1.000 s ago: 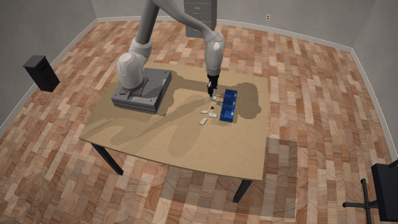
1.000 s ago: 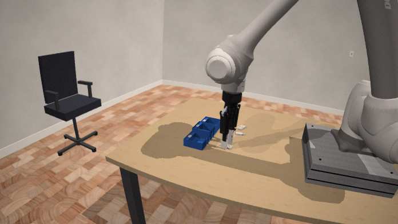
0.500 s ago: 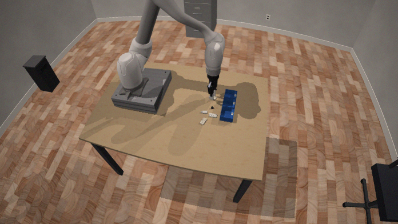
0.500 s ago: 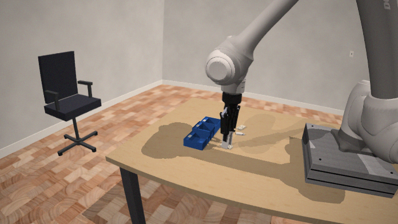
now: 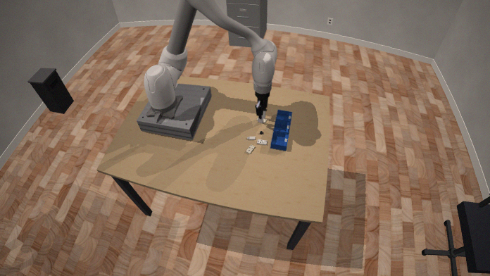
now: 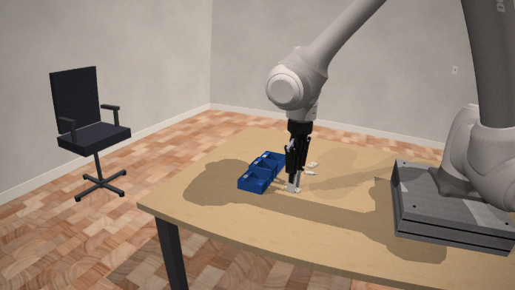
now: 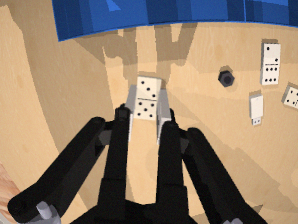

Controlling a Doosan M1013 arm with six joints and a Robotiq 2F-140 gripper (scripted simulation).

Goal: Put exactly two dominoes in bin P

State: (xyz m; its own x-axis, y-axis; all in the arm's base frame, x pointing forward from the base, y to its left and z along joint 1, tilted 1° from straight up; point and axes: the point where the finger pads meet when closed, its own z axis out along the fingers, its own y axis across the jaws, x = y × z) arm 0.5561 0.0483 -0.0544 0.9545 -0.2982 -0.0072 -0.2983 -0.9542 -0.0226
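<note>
My gripper is now 3 cm above the domino. The rest, counted from my hand: white usb stick (14 cm to the right, 4 cm behind, 3 cm below); then small black nut (9 cm to the right, 3 cm below, 1 cm ahead); then blue bin block (12 cm ahead, 6 cm to the right, 1 cm below).
</note>
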